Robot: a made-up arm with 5 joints. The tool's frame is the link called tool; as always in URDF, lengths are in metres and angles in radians. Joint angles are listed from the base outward.
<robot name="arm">
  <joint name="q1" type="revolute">
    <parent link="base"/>
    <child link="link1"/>
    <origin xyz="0.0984 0 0.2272" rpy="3.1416 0 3.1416"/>
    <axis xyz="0 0 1"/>
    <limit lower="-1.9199" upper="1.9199"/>
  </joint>
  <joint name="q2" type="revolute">
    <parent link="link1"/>
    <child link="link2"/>
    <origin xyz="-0.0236 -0.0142 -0.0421" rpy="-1.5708 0 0"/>
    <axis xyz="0 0 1"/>
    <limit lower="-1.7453" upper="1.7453"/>
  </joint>
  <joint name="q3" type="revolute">
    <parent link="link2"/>
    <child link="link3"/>
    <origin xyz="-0.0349 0.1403 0" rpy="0 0 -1.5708"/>
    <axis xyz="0 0 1"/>
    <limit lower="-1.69" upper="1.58"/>
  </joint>
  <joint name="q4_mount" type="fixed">
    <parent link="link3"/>
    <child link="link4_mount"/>
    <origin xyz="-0.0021 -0.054 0" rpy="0 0 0"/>
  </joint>
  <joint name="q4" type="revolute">
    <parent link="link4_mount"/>
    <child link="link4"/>
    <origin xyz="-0.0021 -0.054 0" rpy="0 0 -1.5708"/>
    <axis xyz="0 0 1"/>
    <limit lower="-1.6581" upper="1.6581"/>
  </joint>
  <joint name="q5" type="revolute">
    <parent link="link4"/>
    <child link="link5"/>
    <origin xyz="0.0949 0 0.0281" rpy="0 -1.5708 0"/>
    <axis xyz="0 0 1"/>
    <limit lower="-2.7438" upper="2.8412"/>
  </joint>
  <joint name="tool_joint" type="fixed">
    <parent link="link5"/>
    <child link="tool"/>
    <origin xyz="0 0 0" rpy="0 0 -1.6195"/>
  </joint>
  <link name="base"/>
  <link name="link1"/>
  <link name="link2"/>
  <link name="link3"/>
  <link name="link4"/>
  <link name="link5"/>
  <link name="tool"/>
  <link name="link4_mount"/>
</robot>
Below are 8 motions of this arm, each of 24 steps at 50 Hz.
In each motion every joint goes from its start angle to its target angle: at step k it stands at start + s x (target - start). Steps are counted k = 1, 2, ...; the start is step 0. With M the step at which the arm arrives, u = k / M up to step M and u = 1 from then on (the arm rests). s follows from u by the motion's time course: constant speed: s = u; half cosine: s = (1 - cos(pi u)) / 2; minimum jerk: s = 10 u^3 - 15 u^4 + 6 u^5.
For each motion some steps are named. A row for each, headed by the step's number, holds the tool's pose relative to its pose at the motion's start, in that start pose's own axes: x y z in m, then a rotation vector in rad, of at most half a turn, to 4 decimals.
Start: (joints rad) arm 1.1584 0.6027 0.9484 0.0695 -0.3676
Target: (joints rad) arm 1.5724 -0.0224 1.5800 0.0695 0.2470
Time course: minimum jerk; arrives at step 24
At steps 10, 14, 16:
10: -0.0153 -0.0241 0.0199 0.0063 0.0044 0.0697
14: -0.0353 -0.0412 0.0327 0.0128 0.0071 0.1314
16: -0.0457 -0.0470 0.0369 0.0159 0.0079 0.1589

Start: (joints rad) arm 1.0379 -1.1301 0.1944 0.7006 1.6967
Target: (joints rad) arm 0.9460 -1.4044 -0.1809 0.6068 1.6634
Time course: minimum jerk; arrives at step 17
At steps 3, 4, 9, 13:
3: -0.0001 -0.0041 0.0034 -0.0310 -0.0013 -0.0023
4: -0.0002 -0.0086 0.0074 -0.0663 -0.0028 -0.0051
9: -0.0037 -0.0469 0.0559 -0.4147 -0.0183 -0.0402
13: -0.0093 -0.0661 0.1019 -0.6804 -0.0296 -0.0755

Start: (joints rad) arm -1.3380 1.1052 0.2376 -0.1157 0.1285
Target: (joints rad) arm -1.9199 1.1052 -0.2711 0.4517 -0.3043
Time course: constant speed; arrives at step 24
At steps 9, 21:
9: 0.0144 0.0512 0.0034 0.0711 0.0220 0.0440
21: 0.0146 0.1255 0.0206 0.1514 0.0667 0.1059

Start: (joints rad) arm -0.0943 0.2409 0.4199 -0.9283 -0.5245
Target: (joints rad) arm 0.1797 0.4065 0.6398 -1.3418 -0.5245
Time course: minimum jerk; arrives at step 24
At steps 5, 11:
5: 0.0004 -0.0054 0.0008 -0.0133 -0.0108 0.0047
11: 0.0034 -0.0346 0.0076 -0.0872 -0.0703 0.0312

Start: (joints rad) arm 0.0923 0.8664 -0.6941 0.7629 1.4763
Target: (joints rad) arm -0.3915 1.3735 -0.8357 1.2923 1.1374
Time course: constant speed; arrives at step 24
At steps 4, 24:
4: 0.0212 0.0265 -0.0142 0.1542 -0.0169 0.0120
24: 0.0849 0.1773 -0.0331 0.8550 0.1790 0.1744

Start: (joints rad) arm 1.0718 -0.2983 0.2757 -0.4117 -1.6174
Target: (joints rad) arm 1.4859 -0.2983 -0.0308 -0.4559 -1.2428
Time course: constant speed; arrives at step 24
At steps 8, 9, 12, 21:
8: 0.0259 0.0241 -0.0028 0.1208 -0.1179 0.1899
9: 0.0290 0.0272 -0.0028 0.1349 -0.1333 0.2146
12: 0.0379 0.0367 -0.0021 0.1756 -0.1800 0.2897
21: 0.0615 0.0660 0.0042 0.2849 -0.3260 0.5244

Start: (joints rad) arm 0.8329 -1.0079 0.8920 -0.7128 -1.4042
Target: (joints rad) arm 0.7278 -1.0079 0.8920 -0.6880 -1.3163
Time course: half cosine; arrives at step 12
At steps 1, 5, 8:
1: -0.0002 0.0000 0.0000 -0.0003 0.0013 0.0002
5: -0.0037 0.0000 0.0004 -0.0056 0.0274 0.0040
8: -0.0075 0.0001 0.0010 -0.0103 0.0560 0.0083

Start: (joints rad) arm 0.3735 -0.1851 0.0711 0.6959 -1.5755
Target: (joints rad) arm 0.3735 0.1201 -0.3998 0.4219 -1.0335
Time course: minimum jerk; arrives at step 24
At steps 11, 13, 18, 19, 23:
11: -0.0017 0.0311 -0.0098 0.1857 -0.0113 0.2282
13: -0.0022 0.0419 -0.0127 0.2537 -0.0263 0.3115
18: -0.0033 0.0623 -0.0176 0.3909 -0.0750 0.4795
19: -0.0035 0.0646 -0.0181 0.4074 -0.0826 0.4998
23: -0.0037 0.0684 -0.0189 0.4343 -0.0959 0.5328

